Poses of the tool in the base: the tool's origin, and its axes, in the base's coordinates. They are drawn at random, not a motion.
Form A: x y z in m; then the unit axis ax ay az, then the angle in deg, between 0 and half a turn.
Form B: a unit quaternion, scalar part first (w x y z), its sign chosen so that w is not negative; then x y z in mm. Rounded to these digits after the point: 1 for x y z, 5 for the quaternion.
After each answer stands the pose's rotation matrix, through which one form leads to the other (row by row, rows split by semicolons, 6 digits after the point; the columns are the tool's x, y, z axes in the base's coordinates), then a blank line. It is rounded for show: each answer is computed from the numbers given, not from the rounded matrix.
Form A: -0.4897, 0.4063, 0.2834, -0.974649, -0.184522, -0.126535, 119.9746
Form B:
0.50019, -0.84396, -0.15978, -0.10957, -489.7, 406.3, 283.4
0.924930 0.379308 0.025102; 0.160087 -0.448557 0.879300; 0.344785 -0.809273 -0.475606

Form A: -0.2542, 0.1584, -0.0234, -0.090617, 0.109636, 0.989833, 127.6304
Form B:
0.44127, -0.08132, 0.09838, 0.88825, -254.2, 158.4, -23.4
-0.597340 -0.799914 -0.057633; 0.767913 -0.591206 0.246546; -0.231289 0.103015 0.967416

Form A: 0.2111, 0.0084, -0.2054, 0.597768, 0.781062, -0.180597, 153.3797
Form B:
0.23022, 0.58171, 0.76008, -0.17575, 211.1, 8.4, -205.4
-0.217220 0.965216 0.145509; 0.803374 0.261452 -0.535008; -0.554442 0.000683 -0.832222

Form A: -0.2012, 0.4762, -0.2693, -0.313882, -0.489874, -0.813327, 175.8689
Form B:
0.03604, -0.31368, -0.48956, -0.81280, -201.2, 476.2, -269.3
-0.800614 0.365717 0.474625; 0.248535 -0.518072 0.818433; 0.545204 0.773209 0.323882

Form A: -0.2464, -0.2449, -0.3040, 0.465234, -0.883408, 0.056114, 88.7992
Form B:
0.71448, 0.32550, -0.61808, 0.03926, -246.4, -244.9, -304.0
0.232863 -0.458480 -0.857654; -0.346276 0.785011 -0.513664; 0.908773 0.416599 0.024039

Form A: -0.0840, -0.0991, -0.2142, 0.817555, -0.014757, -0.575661, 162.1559
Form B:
0.15509, 0.80766, -0.01458, -0.56870, -84.0, -99.1, -214.2
0.352745 0.152850 -0.923151; -0.199948 -0.951469 -0.233940; -0.914107 0.267103 -0.305064

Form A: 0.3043, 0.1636, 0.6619, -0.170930, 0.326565, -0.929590, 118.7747
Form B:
0.50923, -0.14711, 0.28105, -0.80003, 304.3, 163.6, 661.9
-0.438085 0.732114 0.521622; -0.897493 -0.323387 -0.299878; -0.050859 -0.599525 0.798739

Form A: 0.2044, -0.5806, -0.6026, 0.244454, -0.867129, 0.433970, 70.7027
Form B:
0.81562, 0.14144, -0.50171, 0.25109, 204.4, -580.6, -602.6
0.370480 -0.551510 -0.747383; 0.267666 0.833898 -0.482669; 0.889438 -0.021230 0.456562

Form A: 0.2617, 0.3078, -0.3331, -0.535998, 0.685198, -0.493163, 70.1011
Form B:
0.81865, -0.30782, 0.39351, -0.28322, 261.7, 307.8, -333.1
0.529872 0.221457 0.818653; -0.705981 0.650059 0.281095; -0.469923 -0.726897 0.500792

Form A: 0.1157, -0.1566, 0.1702, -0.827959, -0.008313, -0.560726, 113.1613
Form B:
0.55076, -0.69107, -0.00694, -0.46802, 115.7, -156.6, 170.2
0.561824 0.525122 0.639218; -0.505942 -0.393225 0.767722; 0.654504 -0.754732 0.044759

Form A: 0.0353, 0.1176, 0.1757, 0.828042, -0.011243, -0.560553, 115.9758
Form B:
0.53010, 0.70213, -0.00953, -0.47531, 35.3, 117.6, 175.7
0.547973 0.490538 -0.677568; -0.517313 -0.437810 -0.735330; -0.657353 0.753455 0.013854

